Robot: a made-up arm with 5 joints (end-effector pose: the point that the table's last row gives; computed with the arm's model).
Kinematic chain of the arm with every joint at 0, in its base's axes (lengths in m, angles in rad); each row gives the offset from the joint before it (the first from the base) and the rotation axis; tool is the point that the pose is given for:
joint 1: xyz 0 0 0.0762 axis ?
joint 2: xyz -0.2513 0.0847 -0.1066 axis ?
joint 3: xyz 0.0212 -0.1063 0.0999 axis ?
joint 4: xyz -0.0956 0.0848 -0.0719 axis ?
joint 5: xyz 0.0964 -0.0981 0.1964 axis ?
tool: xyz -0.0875 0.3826 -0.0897
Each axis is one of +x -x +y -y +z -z.
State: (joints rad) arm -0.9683 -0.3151 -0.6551 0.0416 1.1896
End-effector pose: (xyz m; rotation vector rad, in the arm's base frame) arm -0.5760 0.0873 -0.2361 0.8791 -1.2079 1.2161
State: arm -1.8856 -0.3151 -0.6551 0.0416 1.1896
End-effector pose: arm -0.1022 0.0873 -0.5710 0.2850 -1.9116 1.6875
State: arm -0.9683 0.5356 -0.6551 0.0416 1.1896
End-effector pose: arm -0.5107 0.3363 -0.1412 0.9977 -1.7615 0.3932
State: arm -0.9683 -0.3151 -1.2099 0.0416 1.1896
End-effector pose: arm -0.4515 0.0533 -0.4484 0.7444 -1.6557 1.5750
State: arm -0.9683 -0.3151 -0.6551 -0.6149 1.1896
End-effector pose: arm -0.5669 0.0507 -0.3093 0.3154 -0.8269 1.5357
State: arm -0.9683 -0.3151 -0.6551 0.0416 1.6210
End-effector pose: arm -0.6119 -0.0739 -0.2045 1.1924 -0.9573 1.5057
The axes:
joint 1: +y
joint 2: -z
joint 3: +y
joint 4: -z
joint 5: +x

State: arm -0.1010 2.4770 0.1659 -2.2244 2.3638
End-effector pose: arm -0.3728 -0.1980 0.4608 2.4677 -0.4068 0.1414
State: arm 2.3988 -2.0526 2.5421 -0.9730 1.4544
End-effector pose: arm 0.0904 0.4355 0.6303 0.9881 -1.3956 -0.4887
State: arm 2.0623 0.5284 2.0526 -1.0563 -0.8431
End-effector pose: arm 0.3670 0.1593 0.2417 -1.5043 -2.5980 0.3377
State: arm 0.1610 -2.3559 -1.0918 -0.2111 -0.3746
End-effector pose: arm -0.4485 -0.0236 -0.0245 1.1964 -0.9547 1.8726
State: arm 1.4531 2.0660 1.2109 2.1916 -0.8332
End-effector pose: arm -0.0871 0.2935 0.3001 0.3461 -0.6871 0.8460
